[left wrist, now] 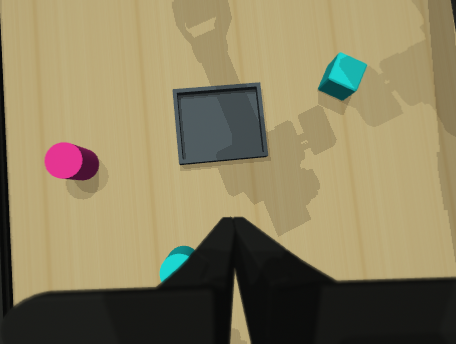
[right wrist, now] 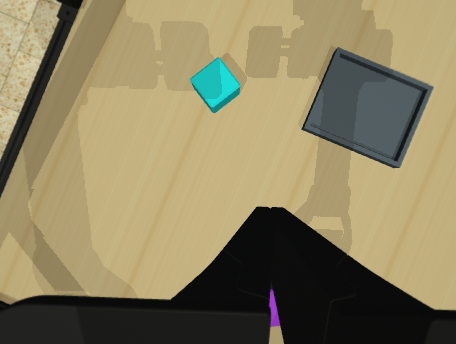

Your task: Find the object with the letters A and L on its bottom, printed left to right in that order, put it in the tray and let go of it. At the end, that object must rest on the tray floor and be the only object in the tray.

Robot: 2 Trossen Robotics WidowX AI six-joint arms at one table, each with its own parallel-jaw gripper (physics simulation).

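Frame: origin at the left arm's base, x ahead, y right, z down, level; millimetres.
Where they show: left gripper, fingertip midpoint: (left wrist: pixel 232 227); right gripper, fingertip midpoint: (right wrist: pixel 268 220).
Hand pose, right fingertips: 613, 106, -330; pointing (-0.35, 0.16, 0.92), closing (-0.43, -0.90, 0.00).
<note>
After its pixels a point has its place, as x, y, z.
The dark grey tray (left wrist: pixel 176 127) {444, -59, 9} (right wrist: pixel 367 149) {500, -17, 9} stands empty on the table. A cyan cube (left wrist: pixel 346 75) {510, 187, -17} (right wrist: pixel 215 84) {519, 189, -17} stands apart from it. A magenta cylinder (left wrist: pixel 64 160) {394, -199, -26} stands upright at the left of the left wrist view. A cyan cylinder (left wrist: pixel 176 267) {253, -56, -27} is partly hidden behind my left gripper (left wrist: pixel 233 218) {333, 2, -284}. A purple thing (right wrist: pixel 273 310) {729, 3, -17} shows through the narrow gap below the fingertips of my right gripper (right wrist: pixel 268 220) {613, 106, -331}; most of it is hidden. Both grippers are shut and empty, above the table. The bottoms of the objects and any letters on them do not show.
The wooden table (left wrist: pixel 110 60) {555, -161, 28} (right wrist: pixel 150 175) {658, 218, 27} carries shadows of the arms. A dark rail (right wrist: pixel 37 100) {639, 406, 34} runs along the table's edge at the left of the right wrist view, with a tiled floor (right wrist: pixel 22 40) beyond it.
</note>
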